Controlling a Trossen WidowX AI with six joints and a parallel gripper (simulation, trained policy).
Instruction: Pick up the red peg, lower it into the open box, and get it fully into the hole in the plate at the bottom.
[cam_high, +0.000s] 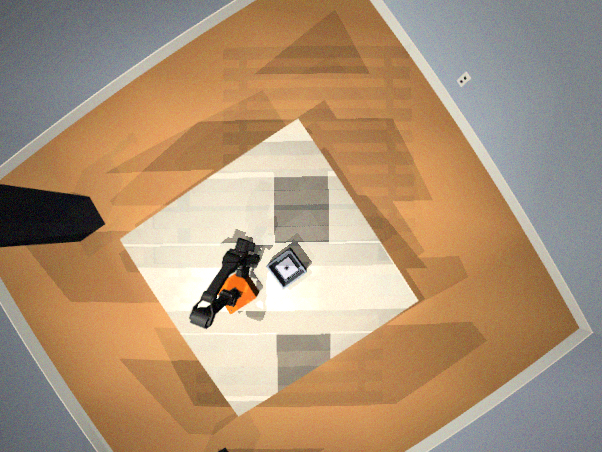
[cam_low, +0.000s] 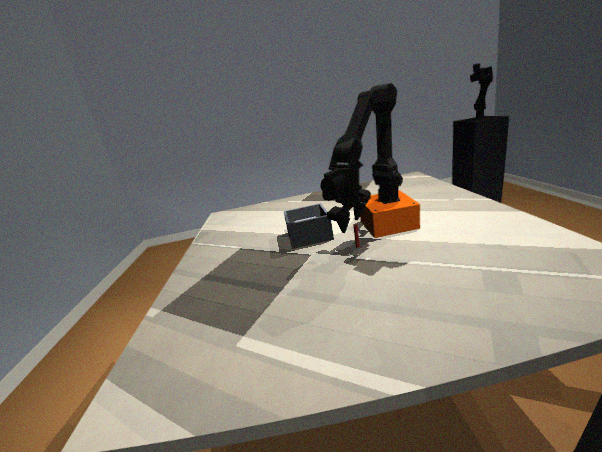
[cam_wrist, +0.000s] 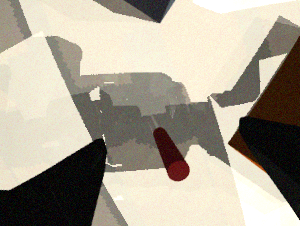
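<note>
The red peg is 2 cm behind my gripper tip, 2 cm to the left of it and 3 cm below it. The rest, counted from my gripper tip: grey box 14 cm ahead, 15 cm to the right, 5 cm below; pale bottom plate 14 cm ahead, 15 cm to the right, 3 cm below.
</note>
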